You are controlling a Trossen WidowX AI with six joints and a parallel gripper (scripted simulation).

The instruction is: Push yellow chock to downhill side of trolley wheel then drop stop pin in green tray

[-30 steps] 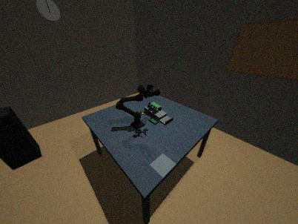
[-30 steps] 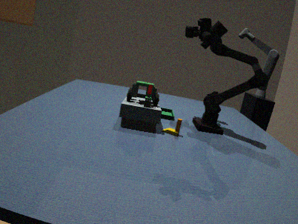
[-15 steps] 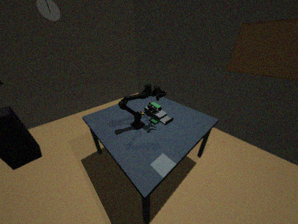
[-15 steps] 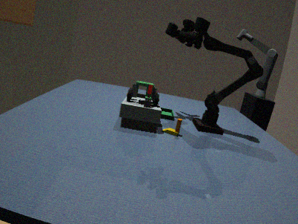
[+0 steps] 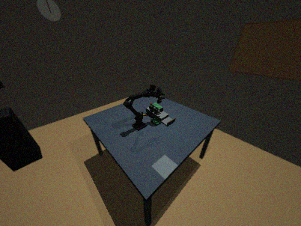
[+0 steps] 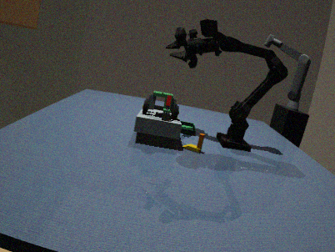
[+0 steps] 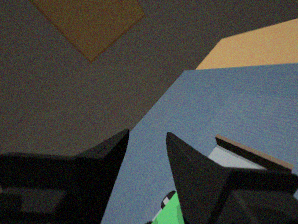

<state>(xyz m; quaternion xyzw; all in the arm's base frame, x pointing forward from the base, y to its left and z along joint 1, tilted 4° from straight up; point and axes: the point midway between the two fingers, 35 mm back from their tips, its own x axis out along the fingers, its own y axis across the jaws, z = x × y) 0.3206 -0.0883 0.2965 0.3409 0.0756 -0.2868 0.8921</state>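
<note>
The red-headed stop pin lies 30 mm behind my gripper tip, 220 mm to the left of it and 190 mm below it. The rest, counted from my gripper tip: green tray (140 mm behind, 20 mm to the left, 330 mm below); grey ramp (10 mm behind, 110 mm to the left, 270 mm below); green-topped trolley (10 mm behind, 120 mm to the left, 210 mm below).
</note>
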